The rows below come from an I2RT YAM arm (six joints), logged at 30 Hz.
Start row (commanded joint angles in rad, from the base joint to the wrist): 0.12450, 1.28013, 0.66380, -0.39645, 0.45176, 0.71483
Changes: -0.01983, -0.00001, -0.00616, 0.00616, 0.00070, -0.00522; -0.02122, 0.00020, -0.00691, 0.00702, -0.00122, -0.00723; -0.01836, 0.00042, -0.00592, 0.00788, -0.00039, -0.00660; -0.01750, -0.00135, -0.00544, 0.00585, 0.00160, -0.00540; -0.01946, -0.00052, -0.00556, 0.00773, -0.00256, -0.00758; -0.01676, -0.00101, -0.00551, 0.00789, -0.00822, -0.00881; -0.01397, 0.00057, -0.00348, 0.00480, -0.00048, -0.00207; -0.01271, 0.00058, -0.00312, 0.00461, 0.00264, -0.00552; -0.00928, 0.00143, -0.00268, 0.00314, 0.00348, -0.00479; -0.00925, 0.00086, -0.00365, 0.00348, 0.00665, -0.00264; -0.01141, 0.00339, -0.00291, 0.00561, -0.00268, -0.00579
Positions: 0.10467, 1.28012, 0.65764, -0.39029, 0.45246, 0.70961; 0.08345, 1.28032, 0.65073, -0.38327, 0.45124, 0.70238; 0.06509, 1.28074, 0.64481, -0.37539, 0.45085, 0.69578; 0.04759, 1.27939, 0.63937, -0.36954, 0.45245, 0.69038; 0.02813, 1.27887, 0.63381, -0.36181, 0.44989, 0.68280; 0.01137, 1.27786, 0.62830, -0.35392, 0.44167, 0.67399; -0.00260, 1.27843, 0.62482, -0.34912, 0.44119, 0.67192; -0.01531, 1.27901, 0.62170, -0.34451, 0.44383, 0.66640; -0.02459, 1.28044, 0.61902, -0.34137, 0.44731, 0.66161; -0.03384, 1.28130, 0.61537, -0.33789, 0.45396, 0.65897; -0.04525, 1.28469, 0.61246, -0.33228, 0.45128, 0.65318
